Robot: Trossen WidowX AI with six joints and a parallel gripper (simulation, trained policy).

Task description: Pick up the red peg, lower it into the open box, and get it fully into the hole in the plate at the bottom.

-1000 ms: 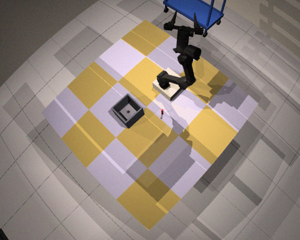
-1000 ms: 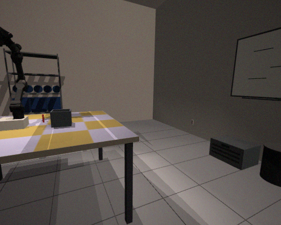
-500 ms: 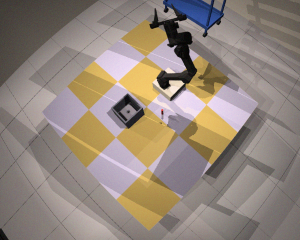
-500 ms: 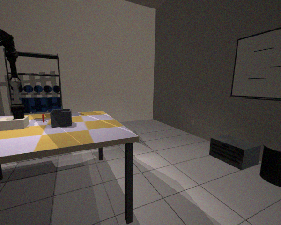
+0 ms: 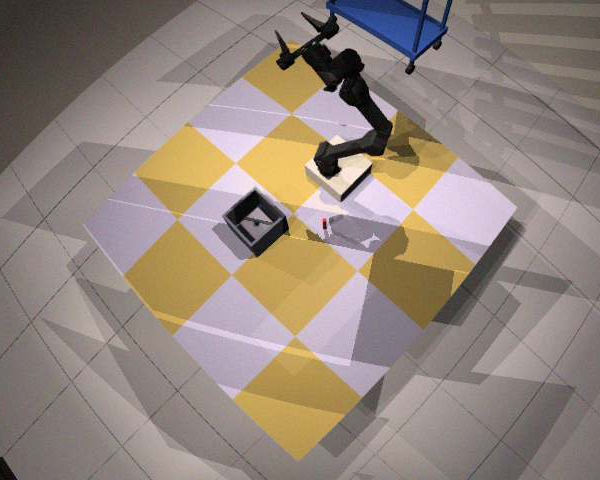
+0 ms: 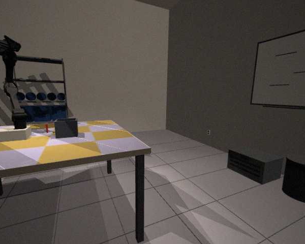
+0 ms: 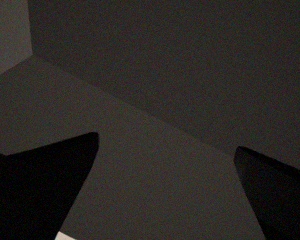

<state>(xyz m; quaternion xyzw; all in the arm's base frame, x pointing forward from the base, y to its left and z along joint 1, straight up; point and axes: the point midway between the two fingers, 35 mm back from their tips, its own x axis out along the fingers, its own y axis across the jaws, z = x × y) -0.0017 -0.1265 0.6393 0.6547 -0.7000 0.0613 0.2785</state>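
The red peg lies 150 mm ahead of my gripper tip, 290 mm to the left of it and 690 mm below it.
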